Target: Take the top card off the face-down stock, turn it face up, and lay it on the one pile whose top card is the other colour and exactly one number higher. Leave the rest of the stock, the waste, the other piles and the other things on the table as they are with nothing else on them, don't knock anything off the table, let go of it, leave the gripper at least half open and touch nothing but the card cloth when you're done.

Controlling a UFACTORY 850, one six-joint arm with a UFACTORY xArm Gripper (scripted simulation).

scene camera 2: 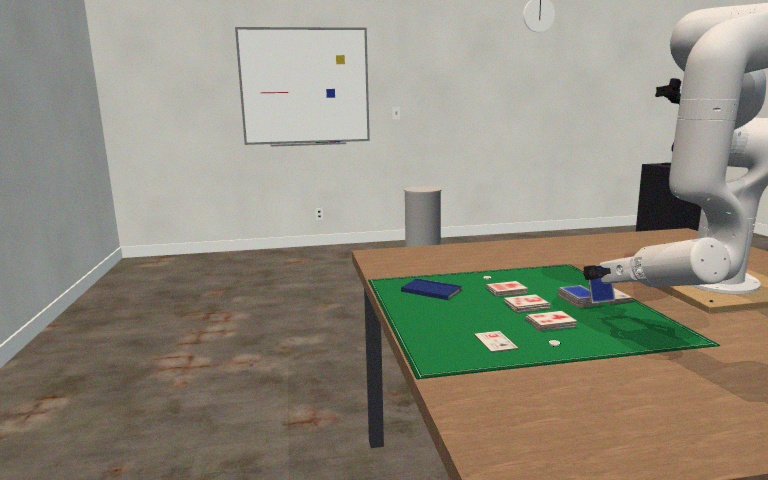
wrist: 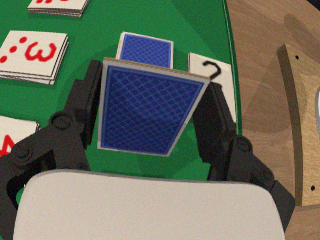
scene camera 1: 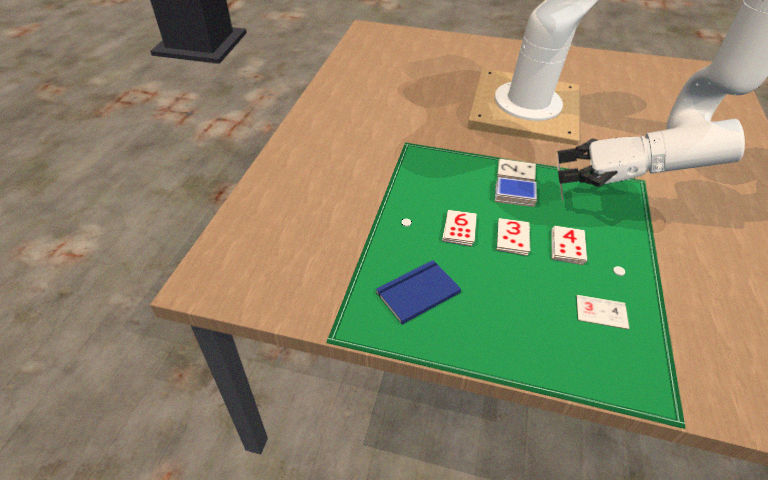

In view: my gripper (scene camera 1: 557,167), a blue notebook (scene camera 1: 410,295), a small reference card (scene camera 1: 593,310) and a green card cloth (scene camera 1: 516,317).
The blue notebook is seen too in scene camera 2 (scene camera 2: 434,289). My gripper also shows in scene camera 2 (scene camera 2: 598,271) and in the wrist view (wrist: 152,88). The green card cloth also shows in scene camera 2 (scene camera 2: 439,334) and in the wrist view (wrist: 90,37). The wrist view does not show the blue notebook: it is out of frame. The wrist view misses the small reference card: it is out of frame.
